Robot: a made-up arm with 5 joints.
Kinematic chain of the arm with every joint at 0, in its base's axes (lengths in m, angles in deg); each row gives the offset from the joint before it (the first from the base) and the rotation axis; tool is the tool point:
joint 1: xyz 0 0 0.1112 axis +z
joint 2: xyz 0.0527 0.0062 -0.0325 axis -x
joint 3: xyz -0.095 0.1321 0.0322 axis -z
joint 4: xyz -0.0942 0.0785 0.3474 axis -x
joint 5: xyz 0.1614 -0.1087 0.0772 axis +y
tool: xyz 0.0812 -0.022 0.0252
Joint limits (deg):
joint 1: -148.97..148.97
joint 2: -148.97..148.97
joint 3: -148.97..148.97
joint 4: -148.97..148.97
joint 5: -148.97..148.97
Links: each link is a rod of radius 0.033 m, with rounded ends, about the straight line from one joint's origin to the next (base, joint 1, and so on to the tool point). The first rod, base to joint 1, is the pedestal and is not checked.
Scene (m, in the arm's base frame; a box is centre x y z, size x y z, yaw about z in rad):
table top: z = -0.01
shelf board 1: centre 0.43 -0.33 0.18 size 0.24 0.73 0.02 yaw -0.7
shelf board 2: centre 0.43 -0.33 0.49 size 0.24 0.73 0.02 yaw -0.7
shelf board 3: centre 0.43 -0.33 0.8 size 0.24 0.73 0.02 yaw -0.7
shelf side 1: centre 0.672 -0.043 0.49 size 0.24 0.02 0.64 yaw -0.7
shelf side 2: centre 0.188 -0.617 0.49 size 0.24 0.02 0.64 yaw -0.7
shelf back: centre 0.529 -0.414 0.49 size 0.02 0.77 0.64 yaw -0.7
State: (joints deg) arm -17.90 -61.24 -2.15 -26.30 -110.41
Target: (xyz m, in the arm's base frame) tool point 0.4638 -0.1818 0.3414
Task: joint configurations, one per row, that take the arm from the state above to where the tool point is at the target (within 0.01 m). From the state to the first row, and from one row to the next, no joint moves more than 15 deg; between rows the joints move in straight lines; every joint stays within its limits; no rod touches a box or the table.
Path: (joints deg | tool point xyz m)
1: -3.57 -63.35 -3.03 -20.39 -106.77 | -0.0425 -0.3973 0.3244
2: 10.75 -65.47 -3.91 -14.48 -103.13 | 0.0666 -0.4169 0.3272
3: 25.08 -67.58 -4.79 -8.58 -99.49 | 0.1813 -0.4046 0.3304
4: 39.41 -69.69 -5.67 -2.67 -95.85 | 0.2919 -0.3596 0.3339
5: 53.74 -71.81 -6.55 3.24 -92.21 | 0.3890 -0.2837 0.3376
6: 68.06 -73.92 -7.43 9.15 -88.57 | 0.4638 -0.1818 0.3414

